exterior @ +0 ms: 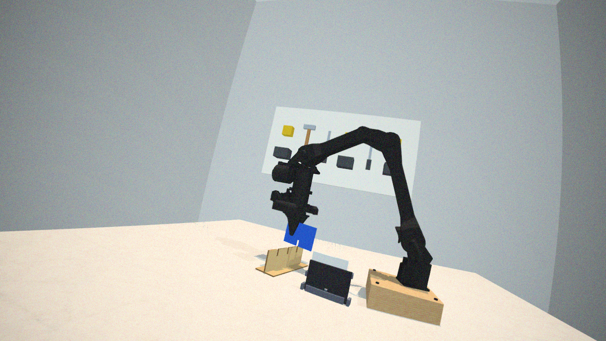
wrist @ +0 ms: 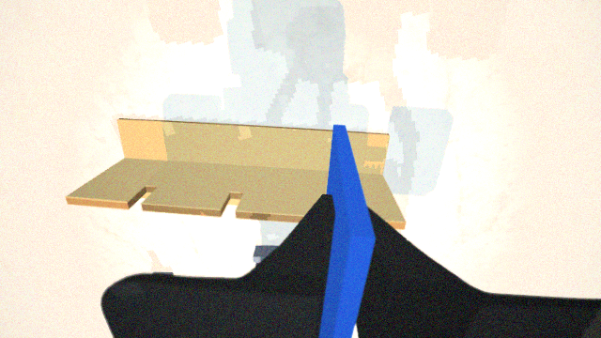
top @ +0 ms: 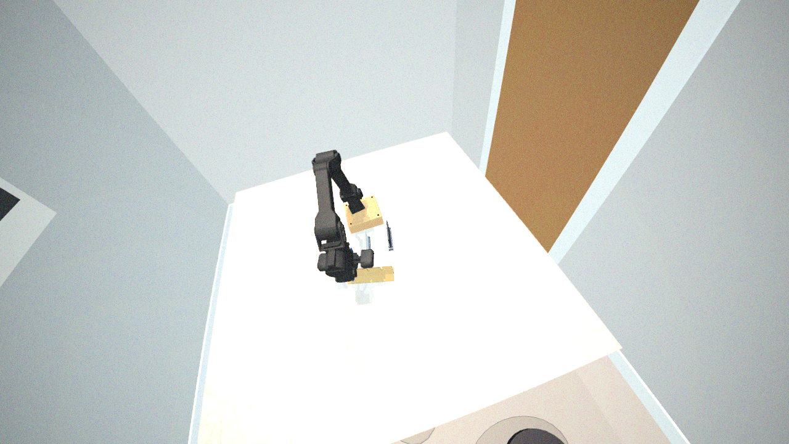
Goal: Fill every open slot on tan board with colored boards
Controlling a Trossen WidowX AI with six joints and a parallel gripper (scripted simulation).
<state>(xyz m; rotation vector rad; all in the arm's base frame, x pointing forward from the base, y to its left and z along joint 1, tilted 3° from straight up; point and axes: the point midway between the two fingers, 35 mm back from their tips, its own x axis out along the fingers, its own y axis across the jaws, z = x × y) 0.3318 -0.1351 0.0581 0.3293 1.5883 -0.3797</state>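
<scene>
My gripper tip is 6 cm to the right of the tan board and 6 cm above it. From my gripper tip the other things lie so: blue board (2 cm behind, 1 cm to the left); then black board (20 cm to the left, 12 cm behind, 6 cm below).
</scene>
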